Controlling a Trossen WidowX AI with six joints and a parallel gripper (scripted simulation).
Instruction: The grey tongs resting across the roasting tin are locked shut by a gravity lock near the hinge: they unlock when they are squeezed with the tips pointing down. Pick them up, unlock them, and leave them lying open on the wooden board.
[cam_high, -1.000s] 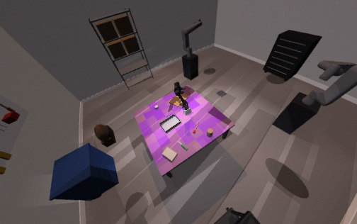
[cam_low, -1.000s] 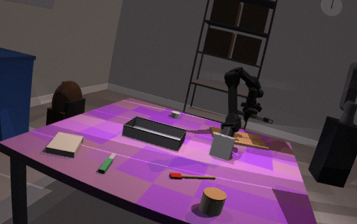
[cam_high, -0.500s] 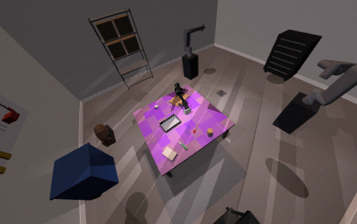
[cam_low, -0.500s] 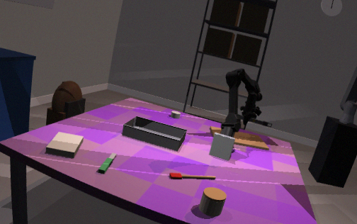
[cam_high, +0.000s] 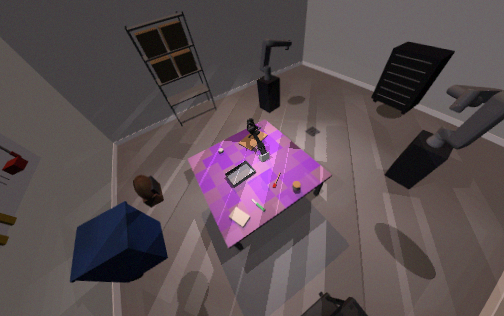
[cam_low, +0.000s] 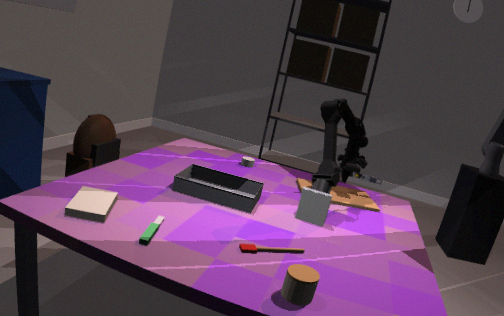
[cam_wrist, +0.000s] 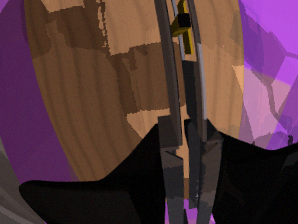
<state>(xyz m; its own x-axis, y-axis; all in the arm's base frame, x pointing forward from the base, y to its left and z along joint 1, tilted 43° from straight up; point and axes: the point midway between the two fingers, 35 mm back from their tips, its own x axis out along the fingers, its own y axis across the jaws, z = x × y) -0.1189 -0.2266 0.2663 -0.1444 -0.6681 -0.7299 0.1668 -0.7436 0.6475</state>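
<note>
The wooden board lies 80 mm below my gripper tip, 20 mm to the right of it and 10 mm ahead of it. From my gripper tip the other things lie so: beige block (810 mm ahead, 720 mm to the left, 70 mm below); roasting tin (490 mm ahead, 330 mm to the left, 50 mm below); red spatula (690 mm to the left, 270 mm ahead, 80 mm below).
</note>
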